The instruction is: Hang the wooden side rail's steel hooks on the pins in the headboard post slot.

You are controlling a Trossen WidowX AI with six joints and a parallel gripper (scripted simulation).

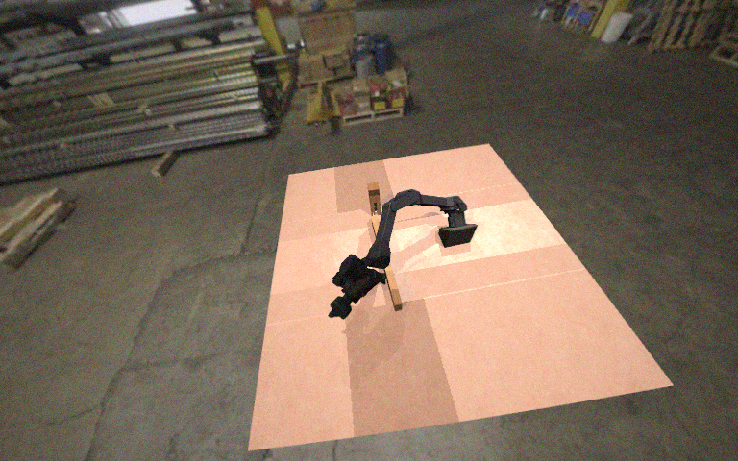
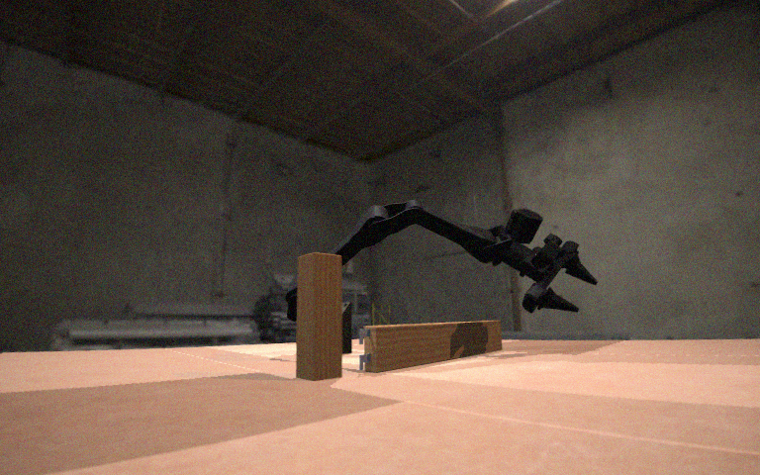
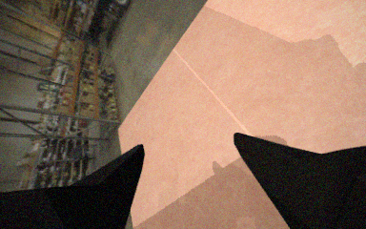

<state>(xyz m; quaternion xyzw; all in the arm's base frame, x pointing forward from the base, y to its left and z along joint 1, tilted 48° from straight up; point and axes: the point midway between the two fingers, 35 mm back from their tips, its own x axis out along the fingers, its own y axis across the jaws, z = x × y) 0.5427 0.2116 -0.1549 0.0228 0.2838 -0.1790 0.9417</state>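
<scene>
My gripper tip is 24 cm past the headboard post, 50 cm to the left of it and 3 cm above it.
</scene>
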